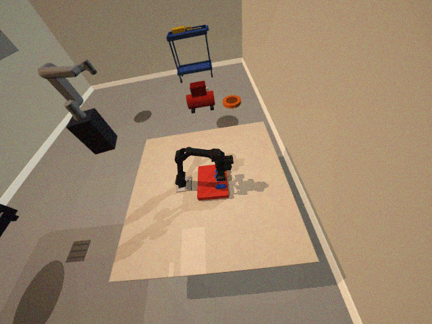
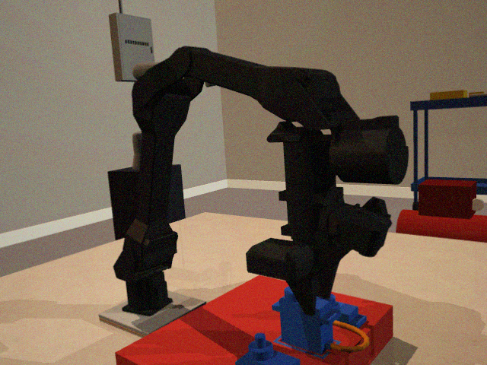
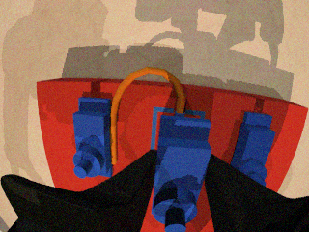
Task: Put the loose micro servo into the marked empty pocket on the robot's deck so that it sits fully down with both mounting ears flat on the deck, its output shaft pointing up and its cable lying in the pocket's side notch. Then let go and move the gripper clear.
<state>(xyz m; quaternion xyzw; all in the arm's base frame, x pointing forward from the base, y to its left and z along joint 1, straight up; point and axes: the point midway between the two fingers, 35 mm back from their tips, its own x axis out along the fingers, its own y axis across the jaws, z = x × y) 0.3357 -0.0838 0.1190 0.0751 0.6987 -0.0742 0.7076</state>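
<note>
The red deck is 12 cm behind my gripper tip, 3 cm to the left of it and 7 cm below it.
</note>
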